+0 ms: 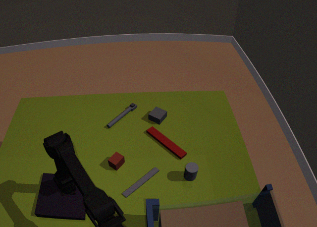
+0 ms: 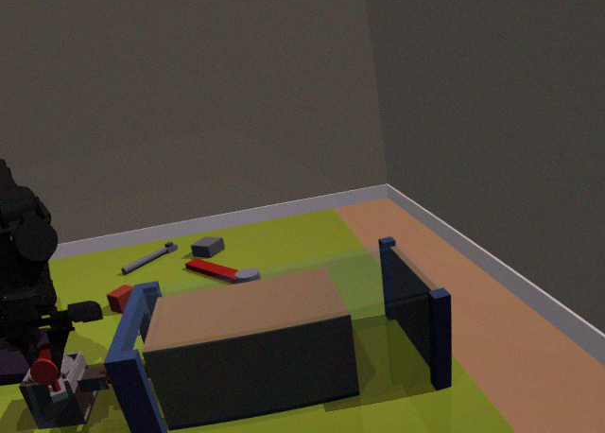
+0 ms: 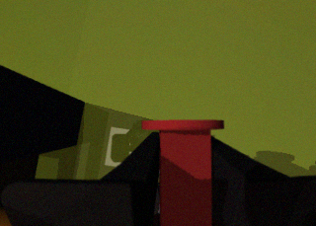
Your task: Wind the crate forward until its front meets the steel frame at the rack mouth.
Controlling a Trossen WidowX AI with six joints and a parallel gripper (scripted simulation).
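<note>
Now: gripper tip 2 cm to the right of the red crank grip. Round my gripper tip: winch handle (5 cm to the left, 3 cm below, 1 cm behind); blue steel frame (13 cm ahead, 9 cm to the left, 3 cm below); grey winch (11 cm to the left, 10 cm below, 5 cm behind).
</note>
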